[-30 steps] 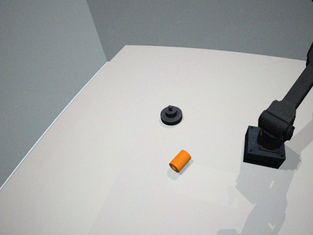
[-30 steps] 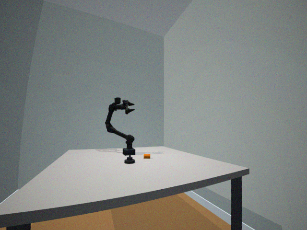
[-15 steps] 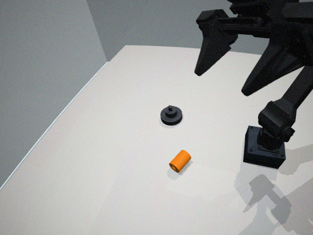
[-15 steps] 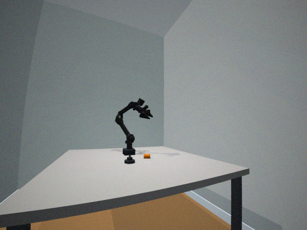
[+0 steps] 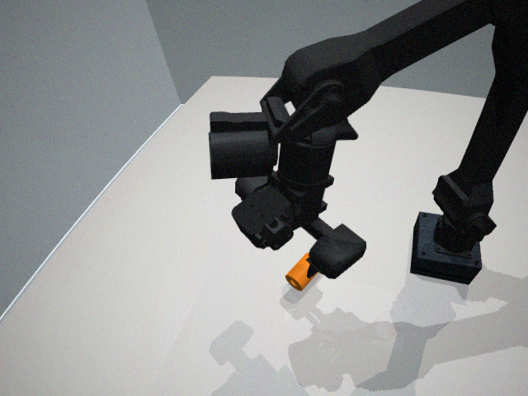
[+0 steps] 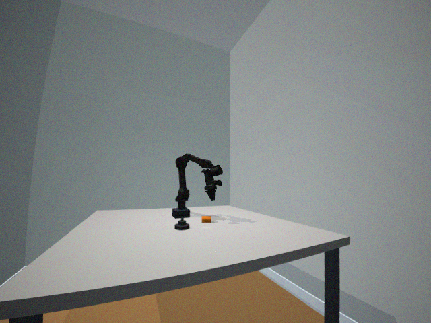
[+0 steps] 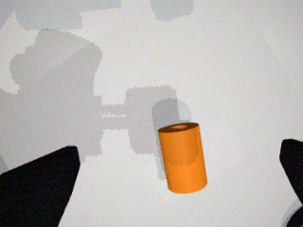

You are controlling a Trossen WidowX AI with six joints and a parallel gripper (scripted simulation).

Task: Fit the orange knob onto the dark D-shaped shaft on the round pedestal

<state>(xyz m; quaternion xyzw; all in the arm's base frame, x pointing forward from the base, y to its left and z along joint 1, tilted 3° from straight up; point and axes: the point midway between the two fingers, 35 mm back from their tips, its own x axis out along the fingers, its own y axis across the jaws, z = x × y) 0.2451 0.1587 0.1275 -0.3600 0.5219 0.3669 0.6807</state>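
Now: the orange knob 120 mm below my gripper tip, 50 mm to the right of it and 10 mm behind it. Also, from my gripper tip: pedestal: 230 mm to the right, 110 mm below, 90 mm ahead.
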